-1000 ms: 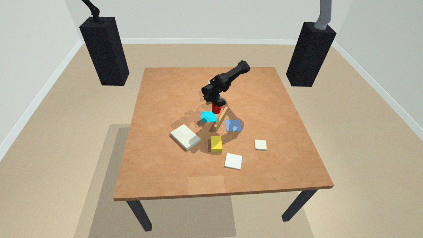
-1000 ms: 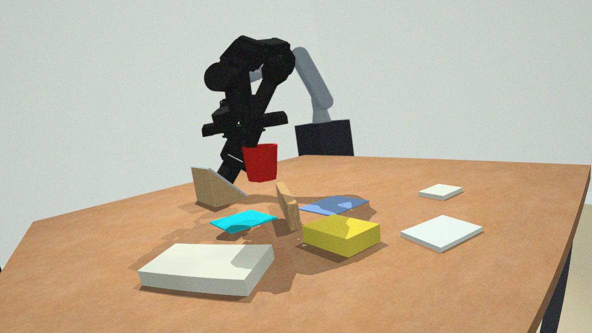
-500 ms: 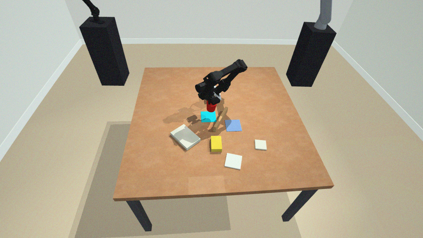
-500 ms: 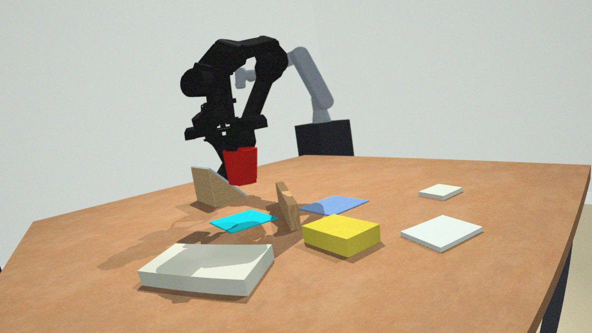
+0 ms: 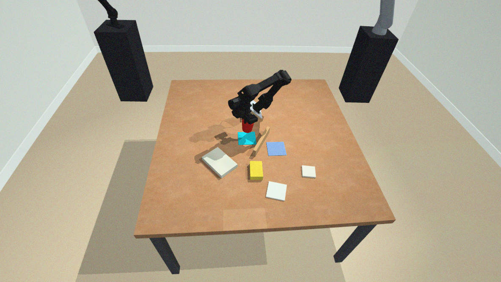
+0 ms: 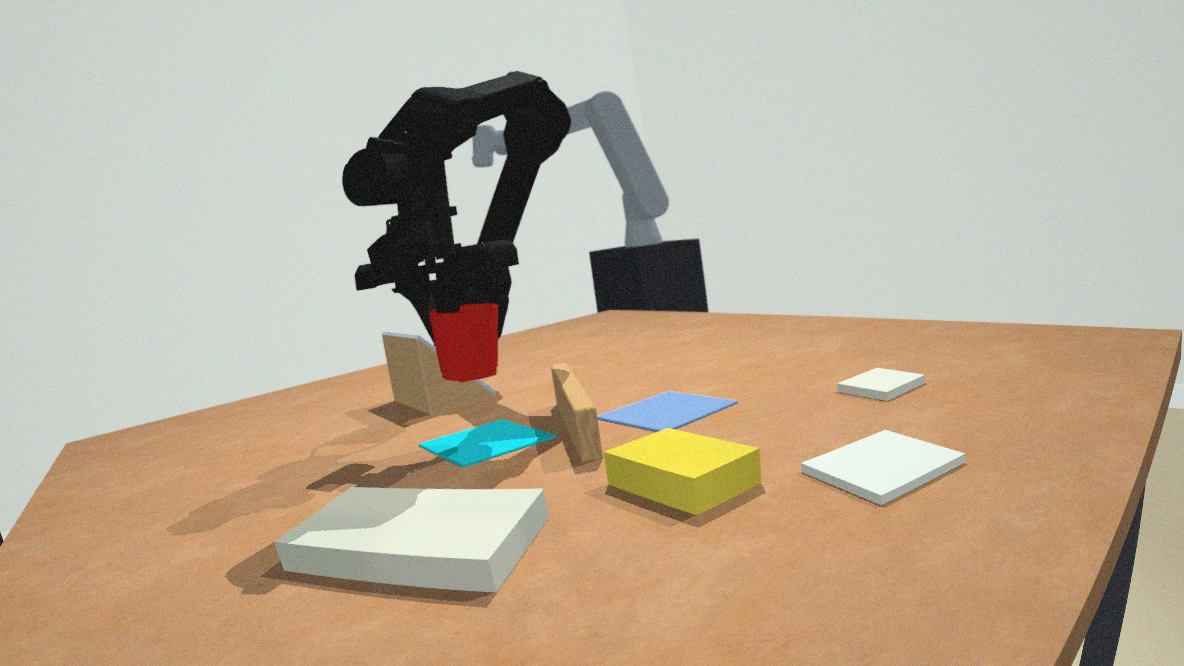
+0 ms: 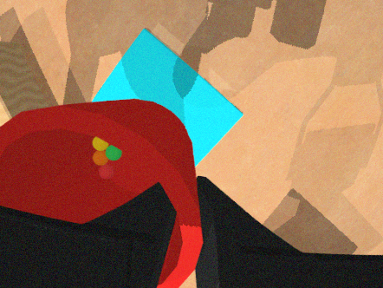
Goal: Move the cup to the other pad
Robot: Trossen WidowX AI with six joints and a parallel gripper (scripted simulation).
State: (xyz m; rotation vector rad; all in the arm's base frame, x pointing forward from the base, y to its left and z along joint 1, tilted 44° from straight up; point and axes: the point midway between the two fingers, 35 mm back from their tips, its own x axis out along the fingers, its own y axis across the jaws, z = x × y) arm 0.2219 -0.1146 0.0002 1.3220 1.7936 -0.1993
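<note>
My gripper tip is now 30 mm short of the cyan pad, 20 mm to the right of it and 120 mm above it. Round my gripper tip: red cup: 30 mm ahead, 20 mm to the left; then blue pad: 110 mm ahead, 200 mm to the left, 120 mm below; then wooden plank: 70 mm ahead, 110 mm to the left, 90 mm below.
</note>
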